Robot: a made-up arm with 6 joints. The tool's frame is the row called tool.
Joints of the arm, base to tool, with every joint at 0 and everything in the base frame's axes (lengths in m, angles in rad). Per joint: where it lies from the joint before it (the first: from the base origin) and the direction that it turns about. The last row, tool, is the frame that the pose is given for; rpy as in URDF.
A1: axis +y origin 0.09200 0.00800 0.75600
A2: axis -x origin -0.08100 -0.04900 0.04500
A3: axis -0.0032 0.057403 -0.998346 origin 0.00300 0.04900 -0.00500
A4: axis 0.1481 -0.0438 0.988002 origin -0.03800 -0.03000 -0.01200
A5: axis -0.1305 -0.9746 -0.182 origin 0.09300 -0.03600 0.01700
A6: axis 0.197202 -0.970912 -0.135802 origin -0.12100 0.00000 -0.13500
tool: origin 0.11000 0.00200 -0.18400 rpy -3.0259 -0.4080 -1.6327
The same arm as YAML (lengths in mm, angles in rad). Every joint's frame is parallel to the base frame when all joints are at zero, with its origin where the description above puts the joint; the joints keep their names.
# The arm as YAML. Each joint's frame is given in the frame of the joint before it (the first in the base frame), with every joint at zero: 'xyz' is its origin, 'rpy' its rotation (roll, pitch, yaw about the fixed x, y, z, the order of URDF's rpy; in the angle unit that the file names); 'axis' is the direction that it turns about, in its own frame. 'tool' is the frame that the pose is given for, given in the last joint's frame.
units:
  length: mm
  angle: rad
joints:
  - name: A1
    type: revolute
    origin:
      xyz: [92.0, 8.0, 756.0]
      rpy: [0.0, 0.0, 0.0]
    axis: [0.0, 1.0, 0.0]
  - name: A2
    type: revolute
    origin:
      xyz: [-81.0, -49.0, 45.0]
      rpy: [0.0, 0.0, 0.0]
    axis: [-1.0, 0.0, 0.0]
  - name: A3
    type: revolute
    origin:
      xyz: [3.0, 49.0, -5.0]
      rpy: [0.0, 0.0, 0.0]
    axis: [-0.0032, 0.057403, -0.998346]
  - name: A4
    type: revolute
    origin:
      xyz: [-38.0, -30.0, -12.0]
      rpy: [0.0, 0.0, 0.0]
    axis: [0.1481, -0.0438, 0.988002]
  - name: A5
    type: revolute
    origin:
      xyz: [93.0, -36.0, 17.0]
      rpy: [0.0, 0.0, 0.0]
    axis: [-0.1305, -0.9746, -0.182]
  - name: A6
    type: revolute
    origin:
      xyz: [-121.0, 0.0, -135.0]
      rpy: [0.0, 0.0, 0.0]
    axis: [0.197202, -0.970912, -0.135802]
tool:
  origin:
    xyz: [110.0, 2.0, -184.0]
    rpy: [-3.0259, -0.408, -1.6327]

